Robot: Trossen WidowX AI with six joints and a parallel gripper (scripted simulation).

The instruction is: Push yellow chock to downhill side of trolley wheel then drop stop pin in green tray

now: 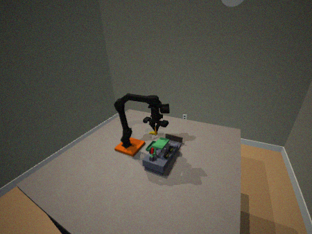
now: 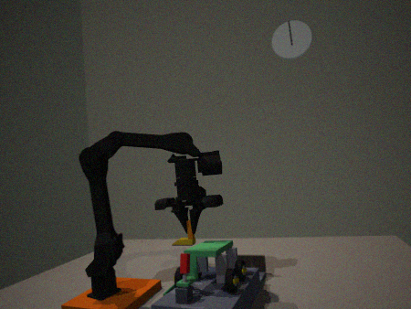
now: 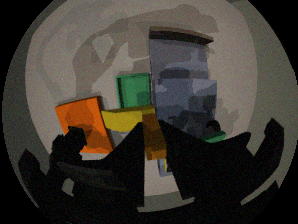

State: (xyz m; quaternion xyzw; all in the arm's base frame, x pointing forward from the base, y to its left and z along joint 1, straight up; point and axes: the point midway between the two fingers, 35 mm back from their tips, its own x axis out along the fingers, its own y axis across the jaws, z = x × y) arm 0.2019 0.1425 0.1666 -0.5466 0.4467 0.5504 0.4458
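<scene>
Right now my gripper tip is 2 cm past the yellow chock, 1 cm to the left of it and 1 cm above it. The rest, counted from my gripper tip: trolley: 12 cm ahead, 9 cm to the right, 5 cm below; then green tray: 16 cm below, 2 cm to the right, 2 cm behind; then grey ramp: 12 cm ahead, 11 cm below, 9 cm to the right.
</scene>
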